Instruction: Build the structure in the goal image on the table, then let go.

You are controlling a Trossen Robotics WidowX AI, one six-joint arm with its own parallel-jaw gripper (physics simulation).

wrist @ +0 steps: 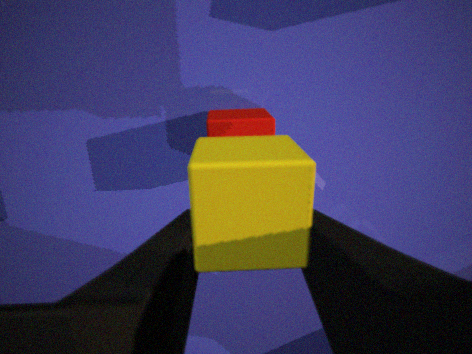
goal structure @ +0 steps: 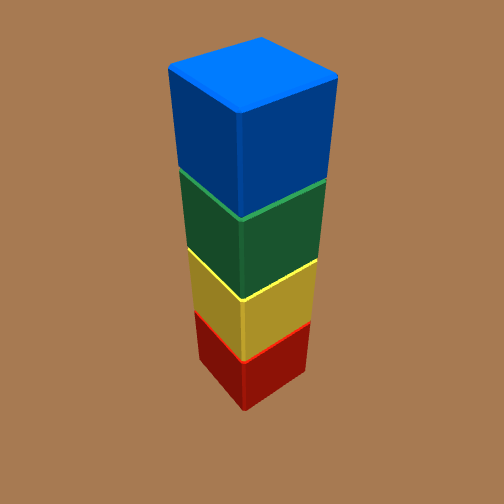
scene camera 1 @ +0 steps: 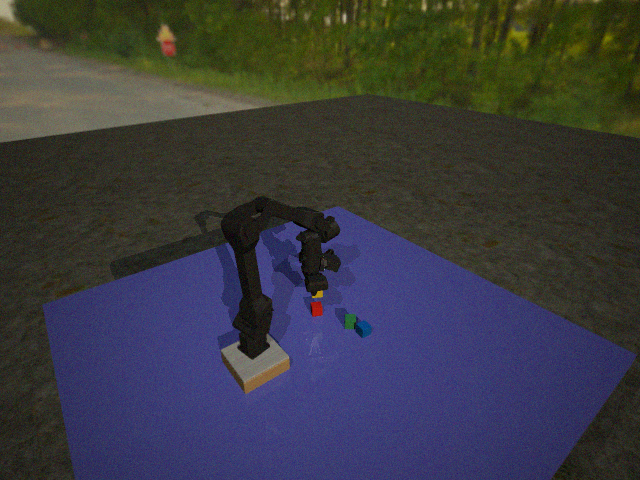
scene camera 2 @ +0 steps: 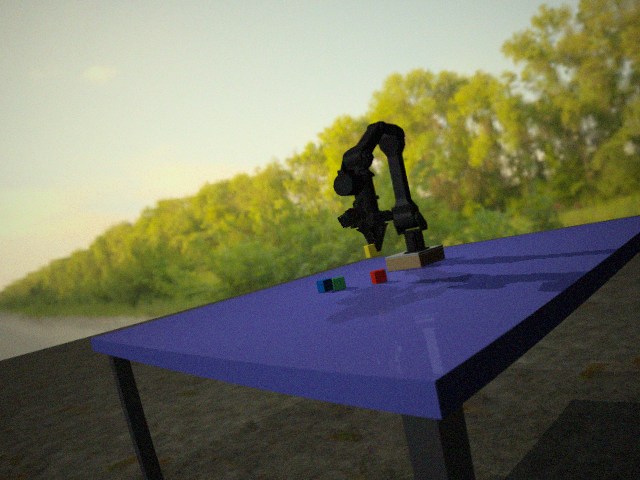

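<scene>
My gripper points down and is shut on a yellow cube, holding it above the table. A red cube stands on the table, lower than the yellow cube and apart from it; in the wrist view the yellow cube hides its lower part. A green cube and a blue cube sit on the table close beside each other, apart from the red cube. Whether those two touch is too small to tell.
The blue-violet table carries the arm's wooden base block, which stands near the red cube. Shadows of the arm fall across the table top. The table's edges and legs show in the second scene view.
</scene>
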